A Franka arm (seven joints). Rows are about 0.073 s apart.
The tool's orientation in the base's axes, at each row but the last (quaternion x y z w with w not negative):
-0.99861 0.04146 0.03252 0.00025
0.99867 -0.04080 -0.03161 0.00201
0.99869 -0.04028 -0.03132 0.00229
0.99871 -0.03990 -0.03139 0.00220
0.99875 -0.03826 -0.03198 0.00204
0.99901 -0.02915 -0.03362 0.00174
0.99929 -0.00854 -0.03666 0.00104
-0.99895 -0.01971 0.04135 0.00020
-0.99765 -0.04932 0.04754 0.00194
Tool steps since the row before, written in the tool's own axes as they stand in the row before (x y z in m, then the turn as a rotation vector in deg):
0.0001 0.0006 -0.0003 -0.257 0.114 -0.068
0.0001 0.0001 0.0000 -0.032 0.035 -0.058
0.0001 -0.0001 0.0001 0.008 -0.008 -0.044
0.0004 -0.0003 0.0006 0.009 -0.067 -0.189
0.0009 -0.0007 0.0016 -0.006 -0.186 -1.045
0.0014 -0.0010 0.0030 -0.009 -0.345 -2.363
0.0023 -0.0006 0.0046 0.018 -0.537 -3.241
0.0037 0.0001 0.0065 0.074 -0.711 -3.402
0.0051 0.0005 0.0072 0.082 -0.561 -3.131
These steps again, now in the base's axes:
0.0001 -0.0006 0.0003 -0.261 -0.093 0.085
0.0001 -0.0001 0.0000 -0.031 -0.032 0.060
0.0001 0.0001 -0.0001 0.011 0.007 0.043
0.0004 0.0003 -0.0006 0.026 0.066 0.188
0.0008 0.0006 -0.0017 0.075 0.188 1.042
0.0013 0.0009 -0.0031 0.170 0.349 2.356
0.0020 0.0006 -0.0048 0.265 0.541 3.230
0.0032 0.0000 -0.0068 0.327 0.718 3.386
0.0044 0.0000 -0.0077 0.324 0.569 3.114

